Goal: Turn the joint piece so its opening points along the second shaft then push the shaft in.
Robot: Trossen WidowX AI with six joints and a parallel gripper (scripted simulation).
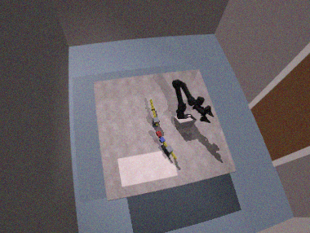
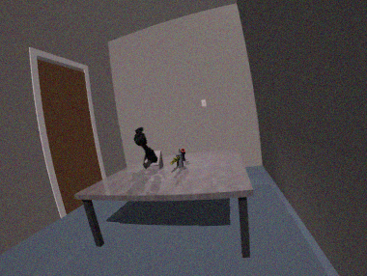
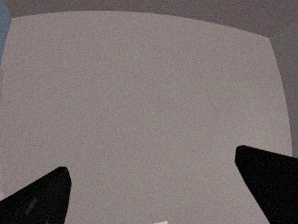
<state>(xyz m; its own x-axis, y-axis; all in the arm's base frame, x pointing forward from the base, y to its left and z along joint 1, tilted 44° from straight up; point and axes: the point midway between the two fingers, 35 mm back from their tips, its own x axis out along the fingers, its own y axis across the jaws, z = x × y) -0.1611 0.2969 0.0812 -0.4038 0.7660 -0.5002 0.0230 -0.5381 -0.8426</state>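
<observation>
Right now my gripper tip is 45 cm short of the red joint piece, 5 cm to the left of it and 24 cm above it.
</observation>
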